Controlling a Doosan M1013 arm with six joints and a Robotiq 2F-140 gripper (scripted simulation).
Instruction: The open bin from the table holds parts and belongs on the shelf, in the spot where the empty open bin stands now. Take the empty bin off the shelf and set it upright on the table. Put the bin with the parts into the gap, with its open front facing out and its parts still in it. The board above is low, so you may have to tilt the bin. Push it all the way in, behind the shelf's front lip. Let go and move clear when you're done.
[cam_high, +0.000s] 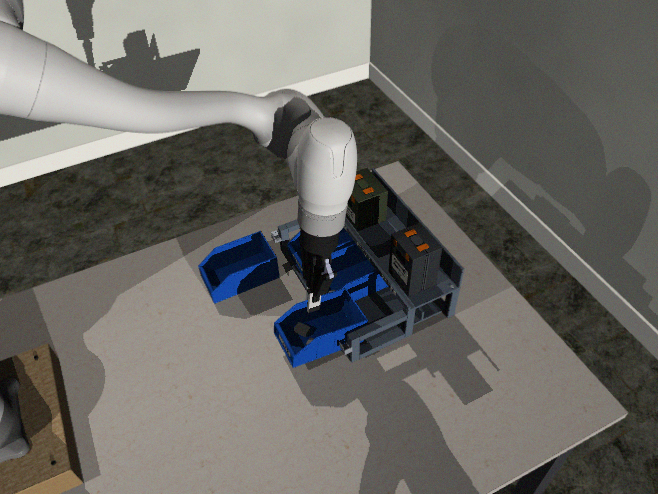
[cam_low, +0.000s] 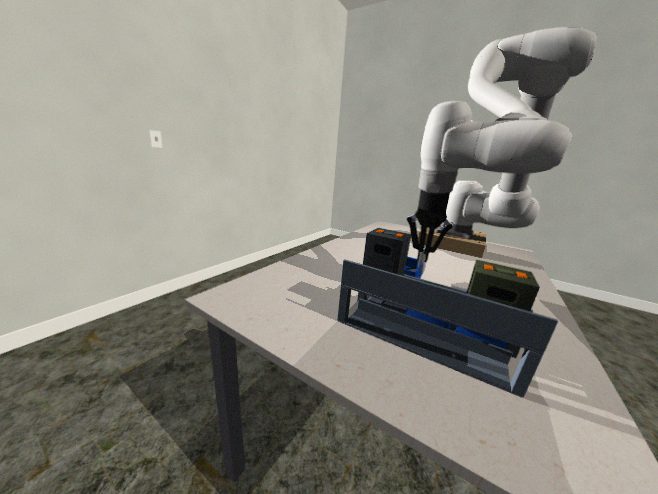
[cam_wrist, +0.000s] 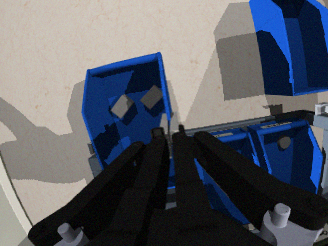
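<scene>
Right now the shelf's lower level is 160 mm ahead of my hand, 100 mm below it and 70 mm to the left of it. Round my hand: green box 220 mm ahead, 180 mm to the left, 50 mm above; then shelf back panel 290 mm ahead, 70 mm to the left, 30 mm above.
</scene>
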